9 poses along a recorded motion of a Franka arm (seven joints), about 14 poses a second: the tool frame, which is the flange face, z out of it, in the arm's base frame.
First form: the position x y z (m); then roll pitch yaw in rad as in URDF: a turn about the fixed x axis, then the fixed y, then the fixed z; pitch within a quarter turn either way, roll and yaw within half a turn.
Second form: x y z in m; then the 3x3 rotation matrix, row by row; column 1 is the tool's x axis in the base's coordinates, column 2 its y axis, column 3 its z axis. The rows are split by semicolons. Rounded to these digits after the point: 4 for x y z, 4 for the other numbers.
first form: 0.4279, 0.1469, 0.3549, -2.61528, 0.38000, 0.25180
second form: 0.4279, 0.1469, 0.3549; 0.8994, 0.0350, -0.4358; 0.2314, -0.8838, 0.4066; -0.3709, -0.4665, -0.8030
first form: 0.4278, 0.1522, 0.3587, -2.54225, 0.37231, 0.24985
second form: 0.4278, 0.1522, 0.3587; 0.9026, 0.0053, -0.4305; 0.2303, -0.8508, 0.4723; -0.3638, -0.5255, -0.7691
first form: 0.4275, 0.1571, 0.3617, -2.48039, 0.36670, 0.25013
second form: 0.4275, 0.1571, 0.3617; 0.9045, -0.0179, -0.4262; 0.2311, -0.8192, 0.5249; -0.3585, -0.5732, -0.7368
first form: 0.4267, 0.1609, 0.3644, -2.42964, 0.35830, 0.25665
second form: 0.4267, 0.1609, 0.3644; 0.9058, -0.0294, -0.4226; 0.2377, -0.7904, 0.5645; -0.3507, -0.6118, -0.7090
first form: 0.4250, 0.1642, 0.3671, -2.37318, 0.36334, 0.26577
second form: 0.4250, 0.1642, 0.3671; 0.9019, -0.0495, -0.4291; 0.2455, -0.7586, 0.6035; -0.3554, -0.6496, -0.6721
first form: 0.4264, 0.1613, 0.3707, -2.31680, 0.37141, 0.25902
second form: 0.4264, 0.1613, 0.3707; 0.9007, -0.0838, -0.4262; 0.2387, -0.7243, 0.6468; -0.3629, -0.6843, -0.6324
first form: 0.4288, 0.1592, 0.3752, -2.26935, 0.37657, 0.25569
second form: 0.4288, 0.1592, 0.3752; 0.8997, -0.1098, -0.4225; 0.2352, -0.6934, 0.6811; -0.3677, -0.7121, -0.5980
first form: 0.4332, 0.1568, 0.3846, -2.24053, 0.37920, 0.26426
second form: 0.4332, 0.1568, 0.3846; 0.8967, -0.1180, -0.4266; 0.2426, -0.6750, 0.6967; -0.3702, -0.7283, -0.5767
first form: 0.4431, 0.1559, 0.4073, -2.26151, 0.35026, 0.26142
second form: 0.4431, 0.1559, 0.4073; 0.9074, -0.0908, -0.4104; 0.2428, -0.6838, 0.6881; -0.3431, -0.7240, -0.5984
